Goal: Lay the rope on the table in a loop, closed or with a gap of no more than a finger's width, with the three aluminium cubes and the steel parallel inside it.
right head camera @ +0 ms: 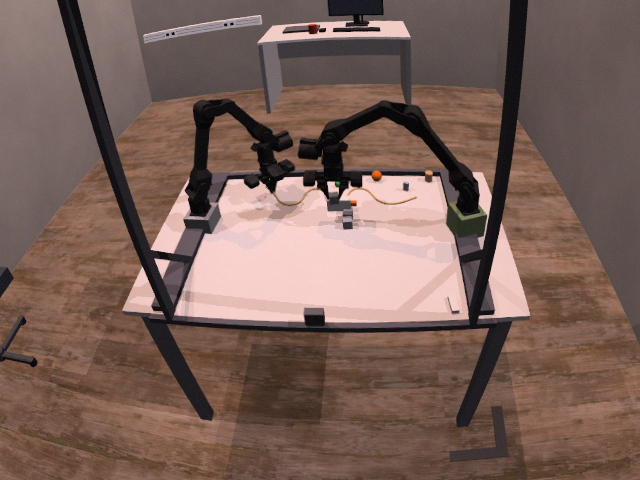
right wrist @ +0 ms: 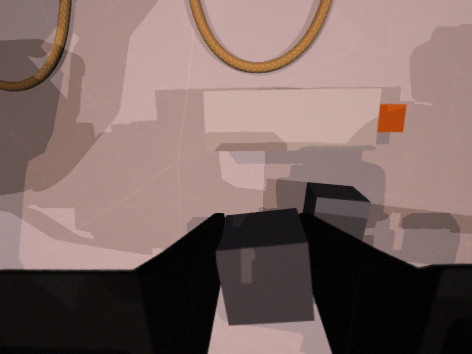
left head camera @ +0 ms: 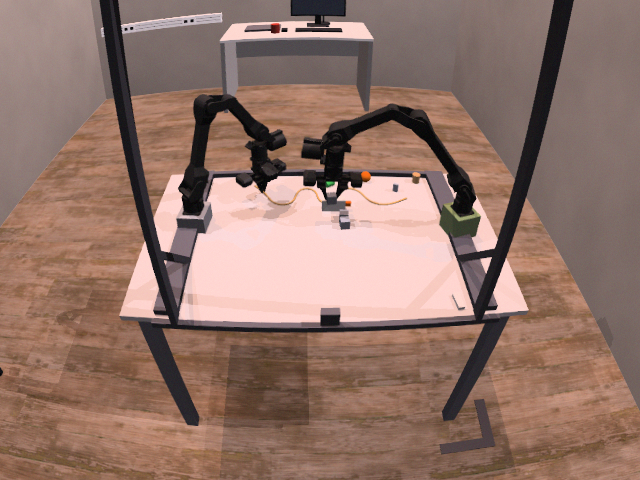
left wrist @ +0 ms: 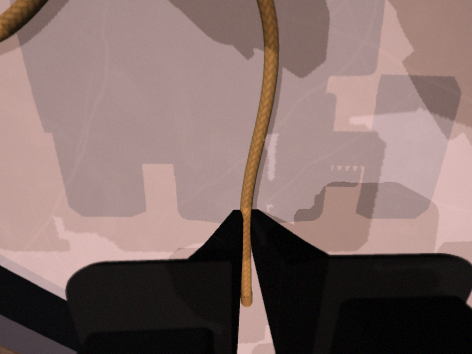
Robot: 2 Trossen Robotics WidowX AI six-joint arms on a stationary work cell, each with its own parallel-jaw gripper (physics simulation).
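Pixels of known places: left gripper, fingertip midpoint: (right head camera: 273, 192) (left head camera: 262, 192) (left wrist: 245, 217); right gripper, fingertip midpoint: (right head camera: 333, 199) (right wrist: 261, 223) (left head camera: 330, 199); left arm's base at its link origin: (right head camera: 200, 210) (left head camera: 193, 209); right arm's base at its link origin: (right head camera: 467, 208) (left head camera: 462, 210).
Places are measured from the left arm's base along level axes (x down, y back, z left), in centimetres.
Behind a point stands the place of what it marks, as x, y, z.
The tan rope (left head camera: 288, 204) @(5.8, -30.7, 13.2) (right head camera: 293, 204) @(5.5, -30.0, 12.9) (left wrist: 270, 75) @(5.4, -24.4, 15.0) (right wrist: 260, 67) @(5.4, -44.8, 14.9) runs in an open wavy line across the back of the table, behind the grey steel parallel (left head camera: 333, 206) @(3.9, -46.4, 10.7) (right head camera: 338, 206) @(3.9, -46.4, 10.8) (right wrist: 295, 115) @(1.5, -46.6, 12.4). My left gripper (left head camera: 263, 190) @(6.0, -20.4, 20.4) (right head camera: 272, 191) @(6.0, -20.4, 20.4) (left wrist: 245, 217) @(6.0, -20.4, 20.4) is shut on the rope near its left end. My right gripper (left head camera: 331, 196) @(-0.9, -45.4, 8.0) (right head camera: 333, 196) @(-0.9, -45.4, 8.0) (right wrist: 261, 223) @(-0.9, -45.4, 8.0) is shut on an aluminium cube (right wrist: 267, 285) @(-3.6, -45.7, 7.0), held up near the parallel. Two other cubes, one (left head camera: 344, 223) @(3.5, -50.4, 1.2) (right head camera: 347, 224) @(4.0, -50.7, 1.3) in front of the other (left head camera: 343, 213) @(3.0, -49.9, 5.9) (right head camera: 347, 212) @(3.0, -50.1, 6.4), lie in front of the parallel.
A small orange block (left head camera: 348, 203) @(3.3, -51.5, 12.2) (right head camera: 353, 203) @(3.3, -51.3, 12.0) (right wrist: 391, 118) @(3.1, -51.7, 12.7) lies at the parallel's right end. Behind are a green piece (left head camera: 329, 183) @(4.2, -44.3, 25.6) (right head camera: 337, 183) @(4.2, -43.8, 25.4), orange ball (left head camera: 366, 176) @(2.9, -58.0, 30.0) (right head camera: 376, 175) @(2.8, -57.8, 30.0), blue-grey cylinder (left head camera: 395, 187) @(4.0, -68.8, 25.6) (right head camera: 405, 186) @(4.1, -68.8, 25.5) and wooden cylinder (left head camera: 415, 177) @(3.1, -77.2, 32.5) (right head camera: 428, 176) @(3.3, -77.5, 32.4). A pale bar (left head camera: 458, 302) @(4.8, -84.4, -30.6) (right head camera: 453, 304) @(4.8, -84.7, -30.1) lies front right.
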